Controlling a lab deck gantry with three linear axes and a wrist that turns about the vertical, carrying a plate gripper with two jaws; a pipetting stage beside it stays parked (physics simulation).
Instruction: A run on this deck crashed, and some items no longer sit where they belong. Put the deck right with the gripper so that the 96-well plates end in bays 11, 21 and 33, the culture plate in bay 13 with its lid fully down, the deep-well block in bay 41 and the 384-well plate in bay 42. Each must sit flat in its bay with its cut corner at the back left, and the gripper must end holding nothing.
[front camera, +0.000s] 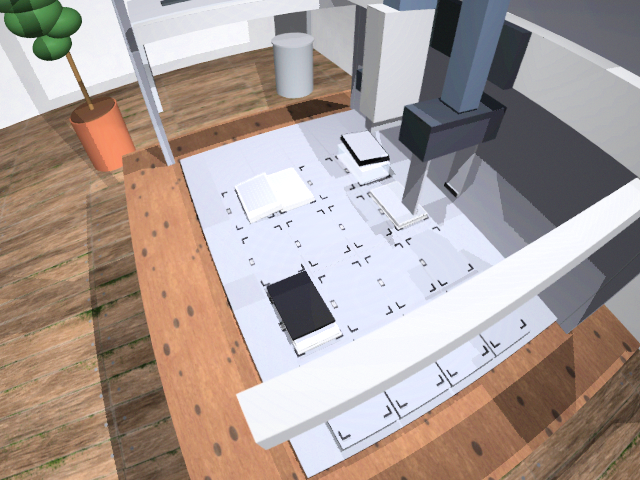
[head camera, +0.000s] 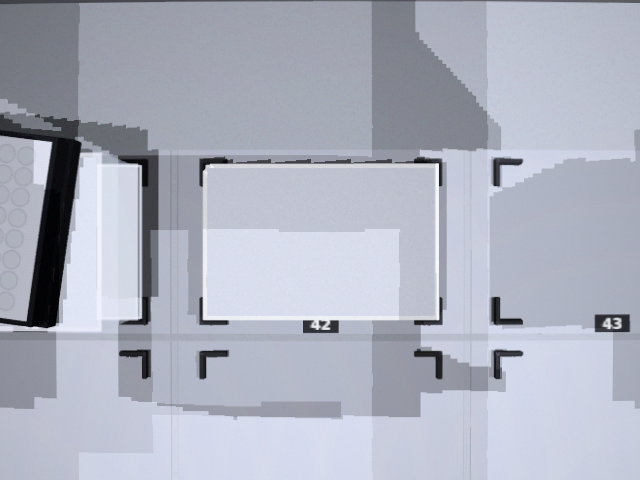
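Where they show: gripper, fingertip midpoint: (front camera: 431, 199); robot's base, origin of the base link: (front camera: 223, 194).
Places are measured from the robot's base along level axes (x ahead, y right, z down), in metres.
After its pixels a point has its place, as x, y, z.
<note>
The gripper (front camera: 432, 200) @[0.358, -0.319, -0.157] is open and empty, with its jaws above the bay 42 area; its jaws do not show in the head view. A pale, smooth-topped plate (front camera: 393, 203) @[0.229, -0.349, -0.014] (head camera: 315, 268) @[0.225, -0.350, -0.014] lies square in bay 42; no wells show, and its back-left corner looks slightly cut. A black-edged 96-well plate (front camera: 364, 146) @[0.054, -0.372, -0.056] (head camera: 15, 219) @[0.097, -0.374, -0.057] lies turned on top of the pale block (front camera: 371, 172) @[0.126, -0.350, -0.030] (head camera: 119, 242) @[0.127, -0.364, -0.024] in bay 41. A ribbed white plate (front camera: 256, 196) @[0.069, -0.068, -0.021] sits in bay 11, close against a plain white one (front camera: 292, 188) @[0.077, -0.158, -0.014] in bay 21. A dark-topped item with white sides (front camera: 303, 305) @[0.378, -0.047, -0.019] sits in bay 13.
A white beam (front camera: 444, 320) @[0.622, -0.048, -0.400] crosses the near part of the front view. The parked pipetting stage (front camera: 395, 67) stands behind the gripper. Low-edged pads with corner marks line the deck's near edge. Bay 43's label (head camera: 612, 323) @[0.392, -0.318, 0.000] shows at the right of the head view.
</note>
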